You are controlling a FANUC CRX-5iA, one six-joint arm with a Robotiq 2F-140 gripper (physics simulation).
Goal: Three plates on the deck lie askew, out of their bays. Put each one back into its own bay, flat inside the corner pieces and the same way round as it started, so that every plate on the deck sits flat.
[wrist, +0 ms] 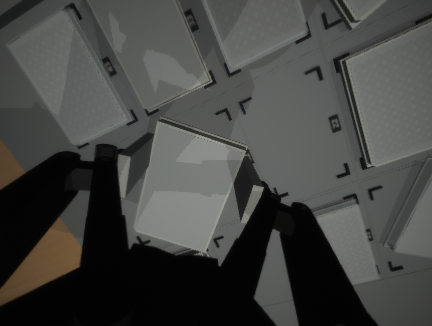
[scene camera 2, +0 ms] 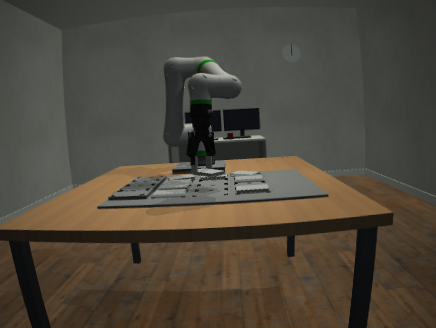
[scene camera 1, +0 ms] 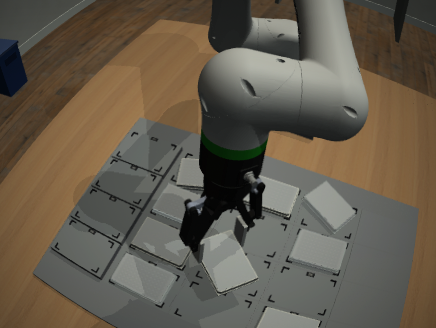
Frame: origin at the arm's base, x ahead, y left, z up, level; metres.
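Seen in the pictures: gripper, between the fingertips: (wrist: 196, 159) (scene camera 1: 217, 249); arm's base, origin of its link: (scene camera 2: 202, 164).
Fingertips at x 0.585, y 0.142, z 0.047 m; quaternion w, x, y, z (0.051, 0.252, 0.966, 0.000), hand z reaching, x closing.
Note:
Pixels of each thing's top centre, then the offset from my fingertips to it. "spot": a spot on its surface instead. Level surfaces: height alone.
- smooth pale plate, centre of its top: (wrist: 183, 195) (scene camera 1: 225, 260) (scene camera 2: 207, 170) dx +0.019, dy +0.029, dz +0.014 m
- grey deck, height of its surface: dz -0.066 m
- patterned plate, centre of its top: (wrist: 337, 252) (scene camera 1: 320, 249) (scene camera 2: 248, 177) dx -0.136, dy +0.182, dz -0.050 m
- raised strip, a spot on its surface: (scene camera 1: 102, 212) spot: dx +0.052, dy -0.289, dz -0.050 m
My gripper (scene camera 1: 220, 242) (scene camera 2: 202, 166) (wrist: 196, 159) is shut on a smooth pale plate (scene camera 1: 231, 267) (scene camera 2: 211, 171) (wrist: 187, 182), one finger on each long side. The plate hangs a little above the grey deck (scene camera 1: 382, 250) (scene camera 2: 300, 189), turned relative to the corner pieces, with its shadow on the deck. Another pale plate (scene camera 1: 330, 206) (scene camera 2: 246, 173) (wrist: 417, 222) lies askew across its corner pieces at the right back in scene camera 1. Which further plate is askew I cannot tell; the arm and gripper hide part of the back row.
A patterned plate (scene camera 1: 318, 250) lies near the askew one. Other plates (scene camera 1: 144, 277) (scene camera 1: 161, 241) (scene camera 1: 274, 196) lie around the gripper. Another plate (scene camera 1: 289, 319) is cut by the lower frame edge. A raised strip (scene camera 1: 102, 212) of marked bays runs along the left. A blue bin (scene camera 1: 11, 67) stands beyond the table.

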